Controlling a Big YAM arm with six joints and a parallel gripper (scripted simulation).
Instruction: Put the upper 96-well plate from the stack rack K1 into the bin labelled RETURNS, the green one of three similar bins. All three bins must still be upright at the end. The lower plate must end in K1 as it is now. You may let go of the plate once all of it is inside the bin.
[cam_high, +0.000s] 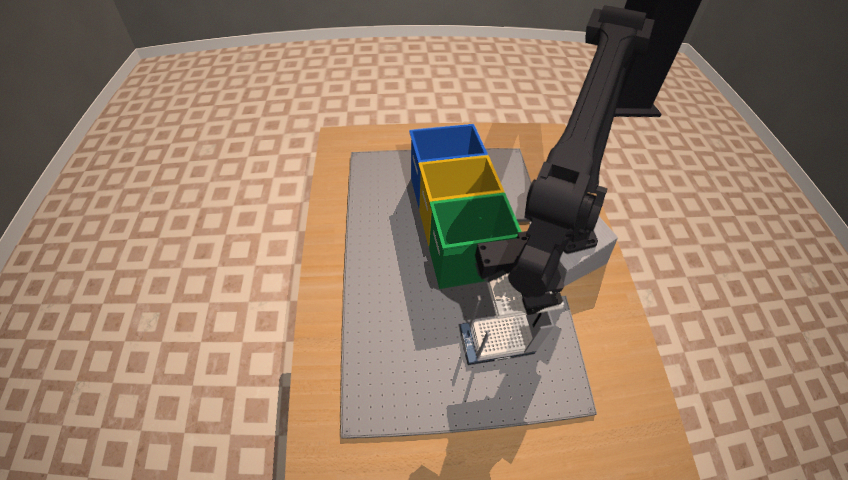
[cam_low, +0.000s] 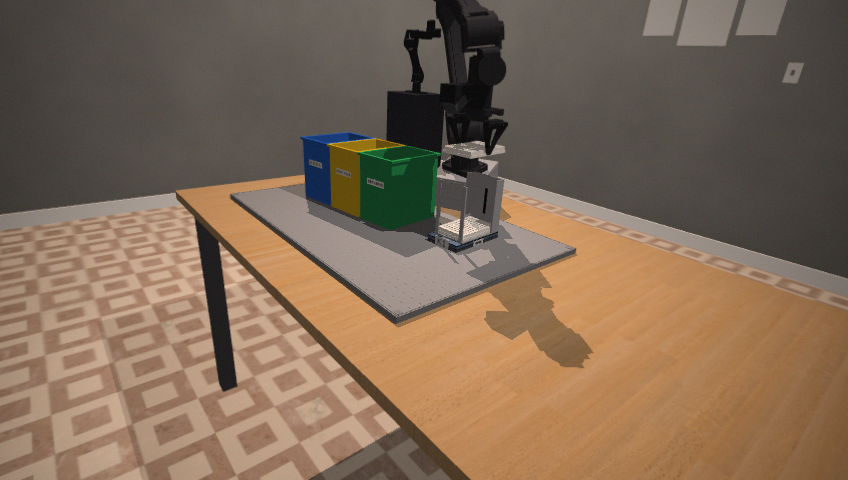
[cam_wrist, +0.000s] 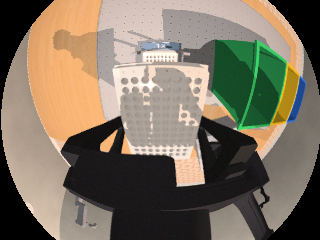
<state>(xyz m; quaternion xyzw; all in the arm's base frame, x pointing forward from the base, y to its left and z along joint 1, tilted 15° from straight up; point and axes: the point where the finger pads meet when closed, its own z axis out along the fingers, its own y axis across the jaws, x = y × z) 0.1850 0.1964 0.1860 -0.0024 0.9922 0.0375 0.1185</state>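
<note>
The white 96-well plate lies right at my hand. The rest, counted from my hand: yellow bin: 50 mm ahead, 350 mm to the right, 140 mm below; blue bin: 60 mm ahead, 480 mm to the right, 140 mm below; green bin: 40 mm ahead, 220 mm to the right, 140 mm below.
</note>
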